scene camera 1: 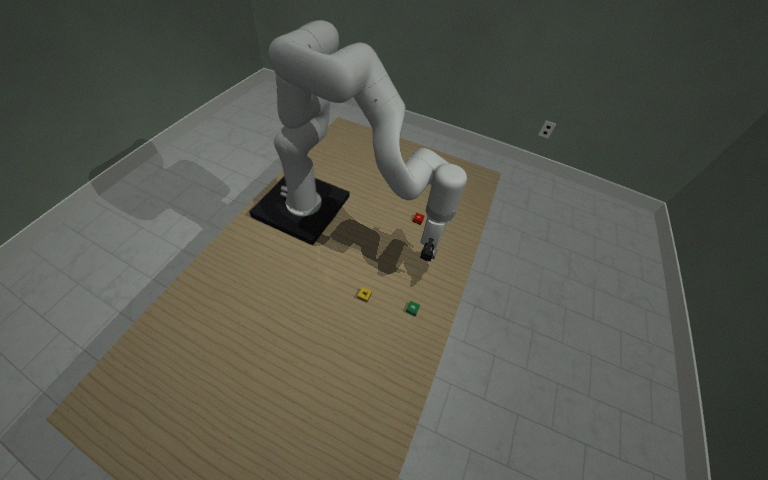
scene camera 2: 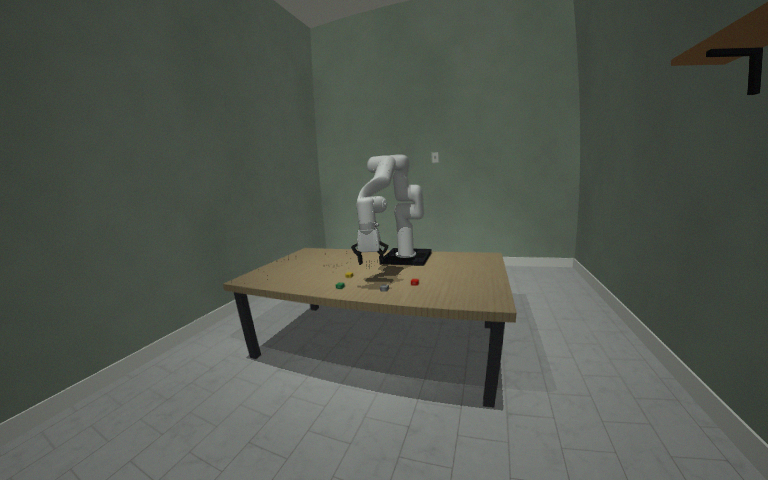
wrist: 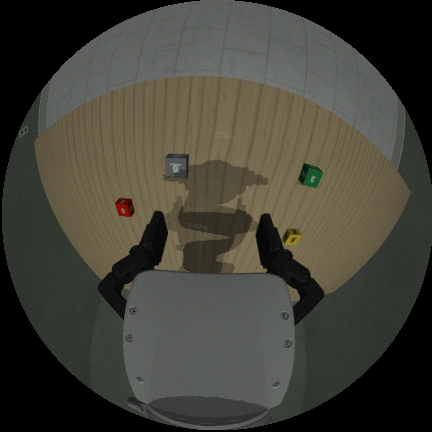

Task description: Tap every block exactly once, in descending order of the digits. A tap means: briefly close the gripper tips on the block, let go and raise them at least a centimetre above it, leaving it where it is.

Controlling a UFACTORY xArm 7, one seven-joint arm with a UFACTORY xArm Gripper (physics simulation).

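The gripper [scene camera 1: 428, 257] [scene camera 2: 371, 262] [wrist: 212, 215] is open and empty, high above the table. The grey block [scene camera 2: 384, 288] [wrist: 176, 166] has a barred digit, too blurred to read; it lies beyond the left finger in the wrist view, and the arm hides it in scene camera 1. The green block [scene camera 1: 412, 307] [scene camera 2: 339, 285] [wrist: 310, 175] shows what looks like a 3, at right. The yellow block [scene camera 1: 364, 293] [scene camera 2: 348, 274] [wrist: 292, 237] lies right of the right finger; its digit is unclear. The red block [scene camera 1: 418, 218] [scene camera 2: 414, 281] [wrist: 125, 207] is at left, its digit looking like 0.
The wooden table [scene camera 1: 237, 350] [scene camera 2: 464, 283] [wrist: 220, 110] bears the blocks, which stand apart from each other. The arm stands on a black base plate [scene camera 1: 271, 217] [scene camera 2: 421, 257]. The arm's shadow falls on the table near the grey block.
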